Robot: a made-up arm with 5 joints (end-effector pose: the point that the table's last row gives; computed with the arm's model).
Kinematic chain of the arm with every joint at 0, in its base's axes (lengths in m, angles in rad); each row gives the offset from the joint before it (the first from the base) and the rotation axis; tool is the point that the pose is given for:
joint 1: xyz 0 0 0.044 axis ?
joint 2: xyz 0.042 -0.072 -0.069 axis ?
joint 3: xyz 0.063 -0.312 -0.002 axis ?
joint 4: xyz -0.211 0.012 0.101 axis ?
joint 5: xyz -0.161 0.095 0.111 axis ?
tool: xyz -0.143 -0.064 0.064
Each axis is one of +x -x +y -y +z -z.
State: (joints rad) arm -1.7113 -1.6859 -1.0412 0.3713 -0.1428
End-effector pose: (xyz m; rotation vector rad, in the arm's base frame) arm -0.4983 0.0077 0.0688 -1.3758 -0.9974 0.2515
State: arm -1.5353 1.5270 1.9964 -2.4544 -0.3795
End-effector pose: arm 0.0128 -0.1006 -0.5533 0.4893 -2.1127 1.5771
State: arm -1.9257 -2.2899 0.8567 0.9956 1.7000
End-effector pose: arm 0.0031 -0.3246 0.1038 -0.7192 -0.9446 0.8636
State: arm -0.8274 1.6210 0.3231 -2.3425 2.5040
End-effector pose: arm 0.0298 -0.2839 -0.3599 -1.1900 -0.1820 1.4858
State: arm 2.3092 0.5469 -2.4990 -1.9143 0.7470
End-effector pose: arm -0.6127 -0.0518 -0.4560 1.4807 -0.9075 1.0731
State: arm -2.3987 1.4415 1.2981 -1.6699 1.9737
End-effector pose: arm 0.1777 -0.1992 -0.3896 -0.6420 -0.1533 2.5590
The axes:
joint 1: -z
joint 2: +x
joint 3: -y
joint 4: -z
joint 5: +y

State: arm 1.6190 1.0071 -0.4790 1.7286 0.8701
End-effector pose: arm -0.4614 -0.1184 0.0952 -2.3283 -0.6678 1.7578
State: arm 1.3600 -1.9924 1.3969 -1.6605 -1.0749
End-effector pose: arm -0.0193 0.0443 0.5903 -0.0648 0.8426 1.6458
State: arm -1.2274 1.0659 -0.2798 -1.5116 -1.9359
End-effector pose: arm 0.3395 -0.2508 -0.3757 2.9385 -0.1667 0.1706
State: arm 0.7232 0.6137 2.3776 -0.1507 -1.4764
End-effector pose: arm 0.2115 -0.3322 -0.5022 1.1500 2.0558 0.2297
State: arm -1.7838 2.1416 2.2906 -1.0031 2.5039
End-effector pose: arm -0.3838 -0.0018 -0.0824 0.2553 1.6780 1.1864
